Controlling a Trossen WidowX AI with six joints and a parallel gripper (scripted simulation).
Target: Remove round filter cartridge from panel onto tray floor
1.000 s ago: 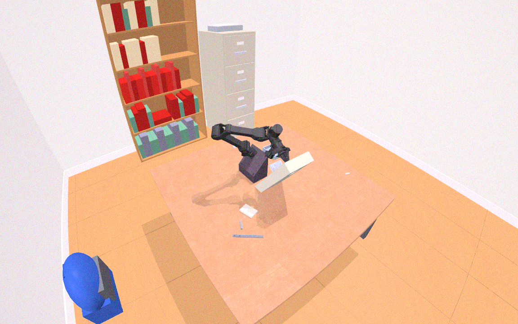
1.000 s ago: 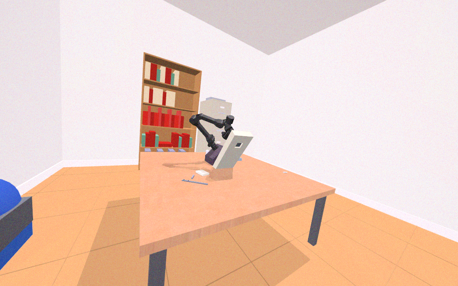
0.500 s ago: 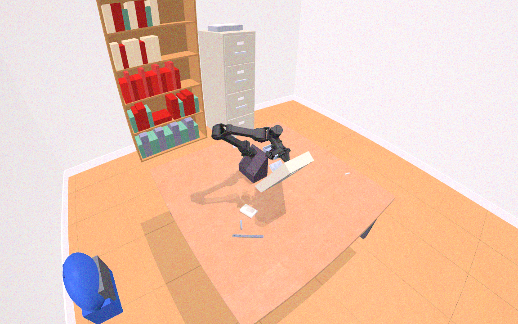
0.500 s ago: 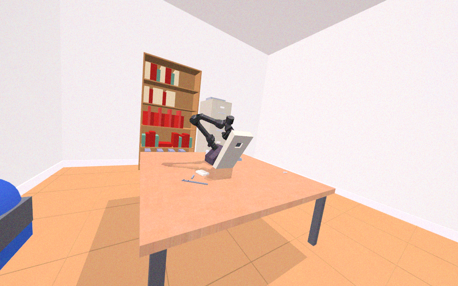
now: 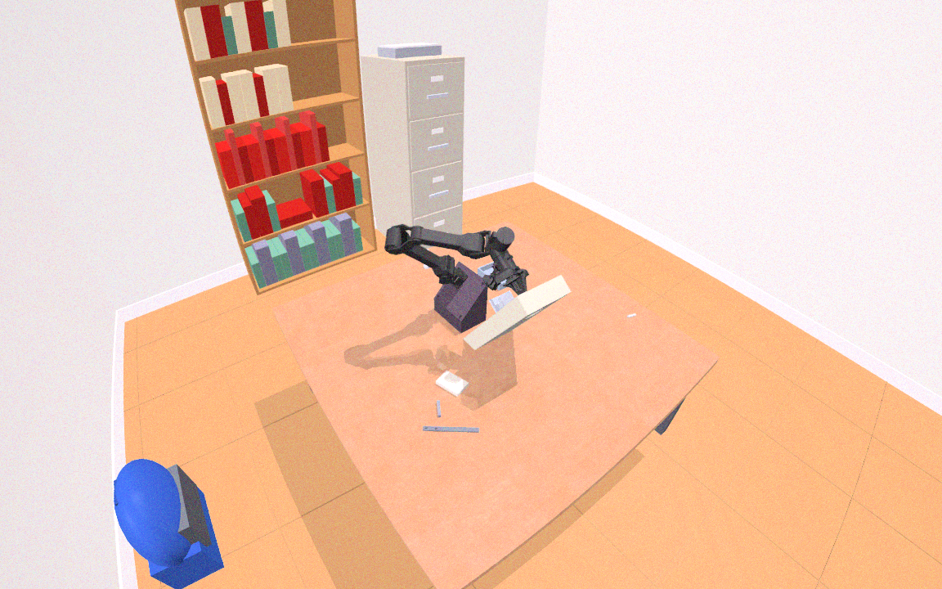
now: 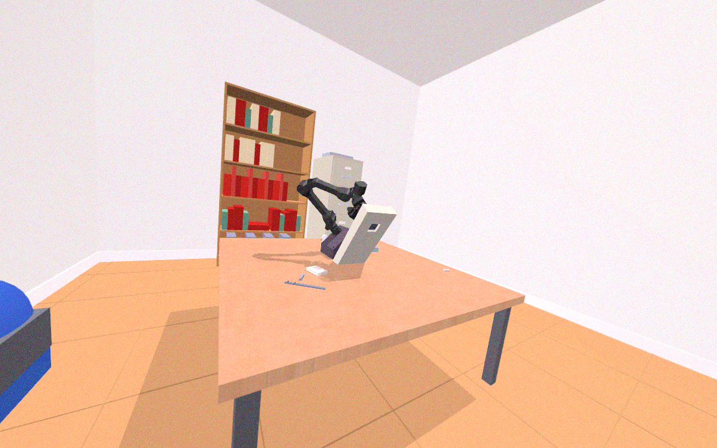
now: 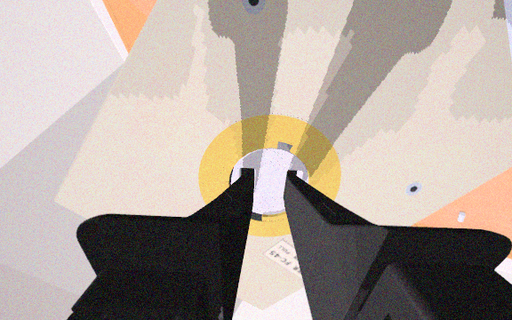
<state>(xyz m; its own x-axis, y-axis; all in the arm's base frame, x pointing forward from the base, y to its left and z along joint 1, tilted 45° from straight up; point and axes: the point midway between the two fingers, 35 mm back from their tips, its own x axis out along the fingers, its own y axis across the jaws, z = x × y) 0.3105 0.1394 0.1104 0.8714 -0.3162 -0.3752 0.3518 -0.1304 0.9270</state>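
Right now the round filter cartridge is 10 mm ahead of my gripper tip and 10 mm below it. The rest, counted from my gripper tip: white pad (30 mm behind, 250 mm to the right, 260 mm below); then blue-grey tray (440 mm behind, 250 mm to the left, 260 mm below); then short grey piece (30 mm ahead, 340 mm to the right, 260 mm below).
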